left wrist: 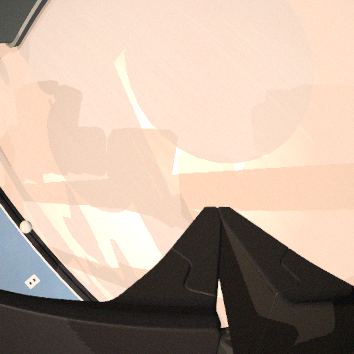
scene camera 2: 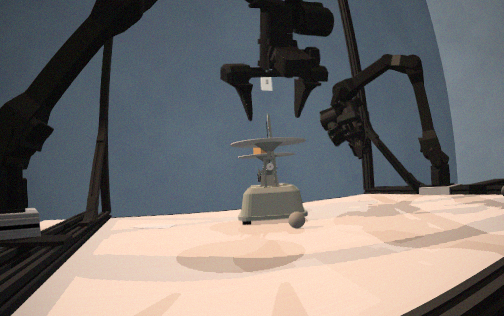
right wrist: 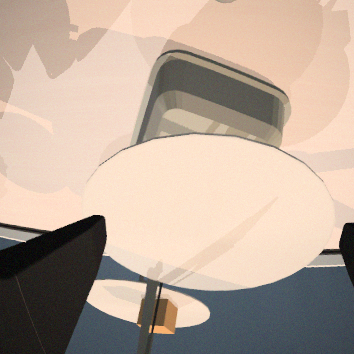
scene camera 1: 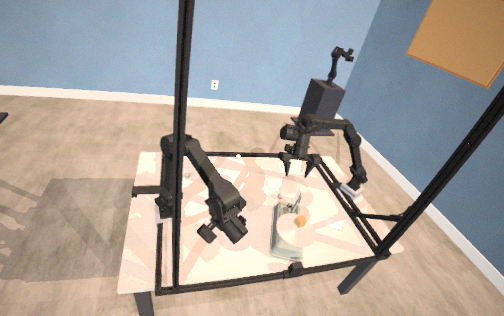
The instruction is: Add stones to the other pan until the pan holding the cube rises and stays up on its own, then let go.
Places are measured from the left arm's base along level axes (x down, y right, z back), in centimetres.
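Where they show: left gripper, fingertip midpoint: (left wrist: 215,218) (scene camera 2: 360,158); right gripper, fingertip midpoint: (scene camera 2: 274,118) (right wrist: 230,233) (scene camera 1: 295,177); left arm's base at its link origin: (scene camera 2: 441,185) (scene camera 1: 167,212); right arm's base at its link origin: (scene camera 2: 2,212) (scene camera 1: 353,185).
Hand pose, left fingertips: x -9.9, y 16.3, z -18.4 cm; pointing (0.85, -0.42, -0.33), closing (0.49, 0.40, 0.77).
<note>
Things, the pixels of their top centre, and the offset from my left fingertips.
- orange cube at its top centre: (right wrist: 155,329) (scene camera 2: 261,143) (scene camera 1: 301,218) dy +8.9, dx -5.3, dz -26.9 cm
- grey-green balance at its top centre: (scene camera 2: 264,114) (scene camera 1: 303,195) dy +2.5, dx -11.3, dz -29.0 cm
- grey stone at its top centre: (scene camera 2: 296,211) dy -17.3, dx +9.3, dz -35.8 cm
The orange cube (scene camera 1: 300,220) (scene camera 2: 257,150) (right wrist: 165,316) sits on one pan (scene camera 1: 286,232) (right wrist: 110,295) of the grey-green balance (scene camera 1: 284,248) (scene camera 2: 272,202) (right wrist: 215,85). The other pan (scene camera 2: 295,141) (right wrist: 210,200) is bare except for shadows, and appears higher than the cube's pan in scene camera 2. A grey stone (scene camera 2: 297,220) lies on the table beside the base. My right gripper (scene camera 1: 297,175) (scene camera 2: 274,118) (right wrist: 230,233) is open and empty above the bare pan. My left gripper (scene camera 2: 358,154) (left wrist: 215,218) is shut and empty, away from the balance.
Two more pale stones, one stone (scene camera 1: 187,175) near the left arm and another stone (scene camera 1: 238,156) (left wrist: 25,227) by the back rail, show away from the balance. A black frame (scene camera 1: 182,100) with upright posts and rails surrounds the work area.
</note>
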